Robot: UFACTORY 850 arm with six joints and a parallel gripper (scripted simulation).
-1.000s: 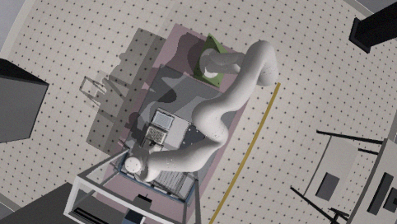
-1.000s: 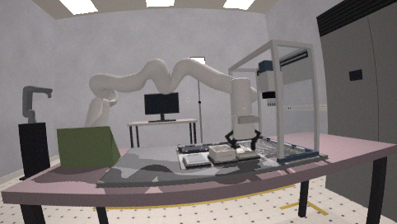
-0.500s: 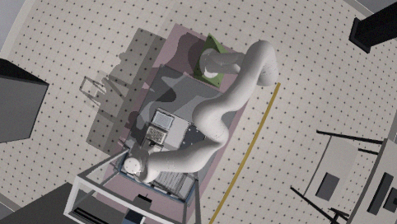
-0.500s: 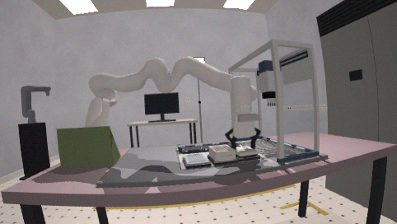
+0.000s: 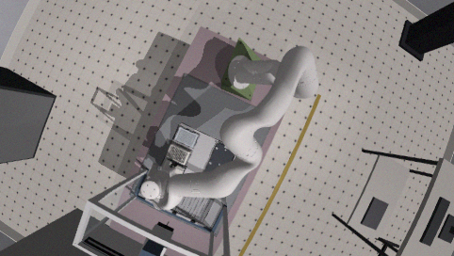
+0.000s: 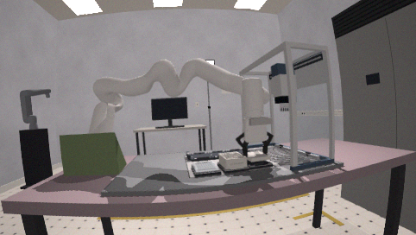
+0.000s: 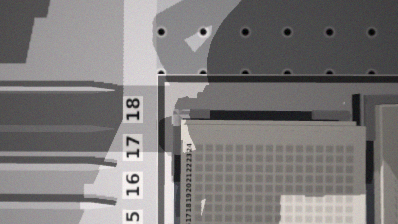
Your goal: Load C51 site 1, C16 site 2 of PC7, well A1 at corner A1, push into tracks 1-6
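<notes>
Right now my hand is 40 mm above the nest S3. Round my hand: dark carrier PC7: 110 mm behind, 250 mm to the left, 30 mm below; pipetting head: 230 mm ahead, 120 mm to the left, 300 mm above; nest S2: 110 mm behind, 10 mm to the right, 40 mm below.
</notes>
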